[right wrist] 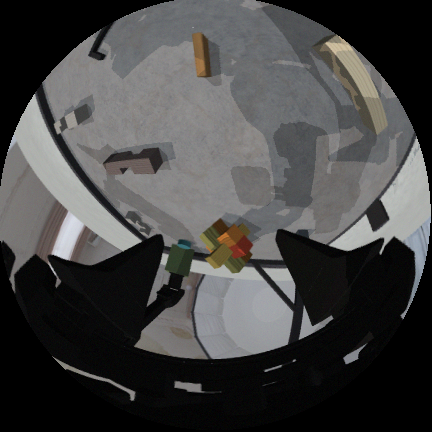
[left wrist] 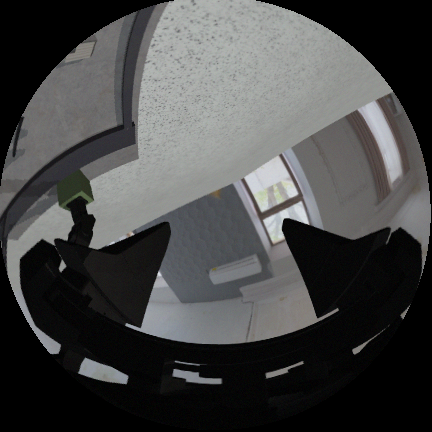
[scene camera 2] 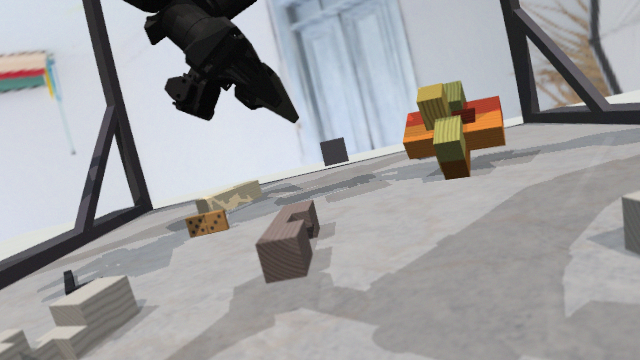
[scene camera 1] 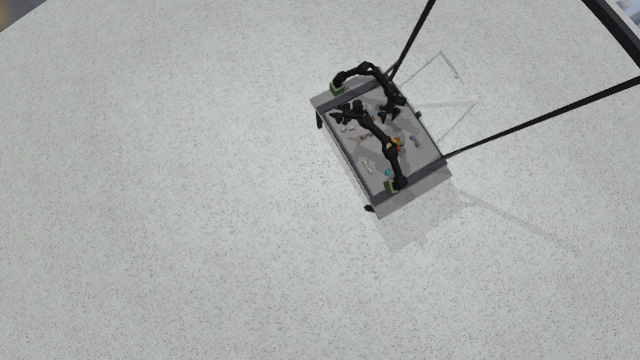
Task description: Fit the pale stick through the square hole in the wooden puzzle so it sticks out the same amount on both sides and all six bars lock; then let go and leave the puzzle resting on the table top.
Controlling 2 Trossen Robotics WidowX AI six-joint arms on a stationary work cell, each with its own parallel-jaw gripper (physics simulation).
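Seen in the pictures: left gripper, fingertip midpoint: [left wrist: 227, 225] [scene camera 1: 331, 111]; right gripper, fingertip midpoint: [right wrist: 220, 238] [scene camera 2: 288, 113] [scene camera 1: 387, 122]; left arm's base, link origin: [right wrist: 176, 273] [scene camera 1: 396, 185]; right arm's base, link origin: [left wrist: 76, 202] [scene camera 1: 337, 84].
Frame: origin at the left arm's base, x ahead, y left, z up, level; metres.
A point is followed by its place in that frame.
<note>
The pale stick [scene camera 2: 235, 194] {x 0.663, y -0.151, z -0.098 m} [right wrist: 361, 85] lies flat on the table, apart from the puzzle, behind the domino in scene camera 2. The wooden puzzle [scene camera 1: 397, 145] [scene camera 2: 482, 135] {x 0.302, y -0.083, z -0.074 m} [right wrist: 234, 240] {x 0.388, y -0.115, z -0.055 m}, with orange, red and olive-yellow bars, rests on the table top; its square hole cannot be made out clearly. My right gripper [scene camera 1: 390, 118] {x 0.510, y -0.065, z -0.002 m} [scene camera 2: 280, 114] {x 0.510, y -0.065, z -0.002 m} [right wrist: 220, 238] {x 0.510, y -0.065, z -0.002 m} is open and empty, above the table near the stick, and points at a slant. My left gripper [scene camera 1: 335, 117] {x 0.583, y 0.391, z 0.197 m} [left wrist: 227, 225] {x 0.583, y 0.391, z 0.197 m} is open and empty near the table's left edge in scene camera 1, away from stick and puzzle.
An orange domino [scene camera 2: 207, 223] {x 0.618, y -0.005, z -0.104 m} [right wrist: 201, 56] {x 0.618, y -0.011, z -0.092 m} stands near the stick. A brown notched block [scene camera 2: 284, 250] {x 0.452, y 0.146, z -0.096 m} [right wrist: 135, 162] {x 0.482, y 0.065, z -0.089 m} lies between domino and puzzle. A pale grey notched block [scene camera 2: 107, 302] {x 0.550, y 0.207, z -0.097 m} [right wrist: 75, 119] {x 0.562, y 0.186, z -0.089 m} lies farther off. The left arm [scene camera 1: 377, 132] {x 0.328, y 0.173, z 0.316 m} passes over the table beside the puzzle.
</note>
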